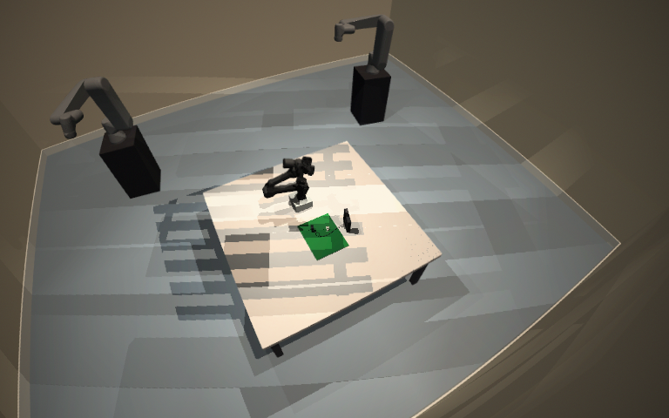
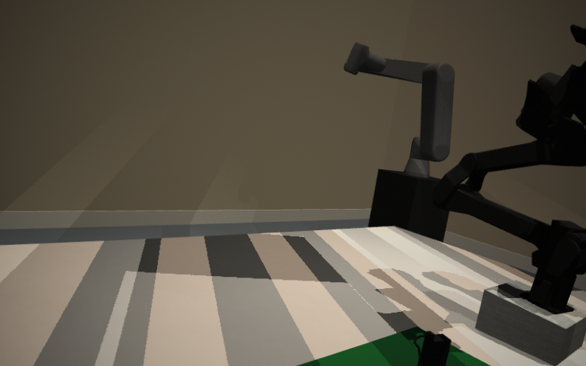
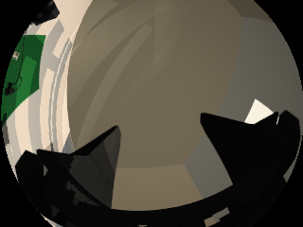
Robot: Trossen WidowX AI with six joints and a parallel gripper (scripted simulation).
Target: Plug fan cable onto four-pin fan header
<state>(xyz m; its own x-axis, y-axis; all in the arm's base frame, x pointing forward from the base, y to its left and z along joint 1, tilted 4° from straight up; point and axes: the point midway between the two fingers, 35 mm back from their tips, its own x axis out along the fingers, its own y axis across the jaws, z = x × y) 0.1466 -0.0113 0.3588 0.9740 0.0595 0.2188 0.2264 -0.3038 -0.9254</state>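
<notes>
Right now my gripper tip is 120 mm short of the pale four-pin fan header, 90 mm to the right of it and 430 mm above it. From my gripper tip the other things lie so: green board (160 mm ahead, 40 mm to the left, 450 mm below); black fan (130 mm ahead, 210 mm to the left, 370 mm below).
</notes>
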